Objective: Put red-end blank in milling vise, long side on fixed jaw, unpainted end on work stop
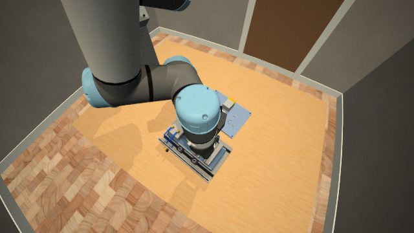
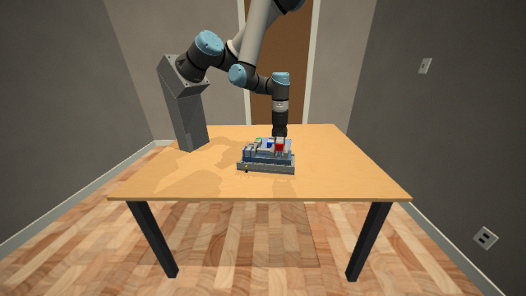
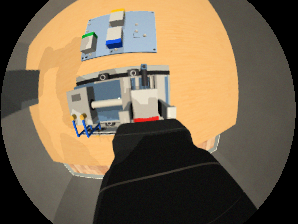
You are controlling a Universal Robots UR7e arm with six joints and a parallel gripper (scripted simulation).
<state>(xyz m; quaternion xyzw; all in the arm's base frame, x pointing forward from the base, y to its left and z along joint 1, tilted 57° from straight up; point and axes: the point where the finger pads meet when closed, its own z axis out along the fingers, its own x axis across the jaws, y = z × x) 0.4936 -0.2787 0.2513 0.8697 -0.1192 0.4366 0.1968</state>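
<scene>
Right now my hand is 20 mm above the red-ended blank. From my hand the other things lie so: fixed jaw: 60 mm below, 30 mm ahead, 10 mm to the right; milling vise: 100 mm below, 50 mm behind, 40 mm to the left; work stop: 50 mm below, 40 mm to the left, 30 mm ahead.
</scene>
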